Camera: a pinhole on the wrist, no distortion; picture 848 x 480 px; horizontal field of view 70.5 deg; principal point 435.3 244.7 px. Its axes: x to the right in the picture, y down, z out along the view. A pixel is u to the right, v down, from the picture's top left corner.
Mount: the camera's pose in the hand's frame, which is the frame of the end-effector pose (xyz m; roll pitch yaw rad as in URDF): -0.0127 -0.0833 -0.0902 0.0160 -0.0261 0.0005
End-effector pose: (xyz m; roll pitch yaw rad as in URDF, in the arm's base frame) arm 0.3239 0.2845 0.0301 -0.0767 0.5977 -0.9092
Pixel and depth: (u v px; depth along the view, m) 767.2 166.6 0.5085
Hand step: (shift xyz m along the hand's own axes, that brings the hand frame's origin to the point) 0.2553 -0.1575 0.4243
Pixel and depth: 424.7 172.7 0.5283
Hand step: -0.0358 -0.1552 0.4366
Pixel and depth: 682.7 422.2 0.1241
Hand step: 0.0352 -0.0486 0.0358
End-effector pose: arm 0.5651 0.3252 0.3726 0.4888 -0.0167 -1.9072
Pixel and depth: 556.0 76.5 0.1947
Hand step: 0.0214 -0.1410 0.1046
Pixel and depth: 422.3 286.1 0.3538
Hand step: -0.0296 -0.0646 0.2636
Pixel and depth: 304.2 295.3 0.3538
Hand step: -0.0992 -0.0592 0.2619
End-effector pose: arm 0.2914 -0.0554 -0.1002 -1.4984 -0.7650 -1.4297
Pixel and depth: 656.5 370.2 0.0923
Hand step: 0.0189 -0.0655 0.0033
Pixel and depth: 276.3 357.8 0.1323
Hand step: -0.0512 -0.0605 0.0415
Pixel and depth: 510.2 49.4 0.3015
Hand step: 0.0172 -0.1862 0.2106
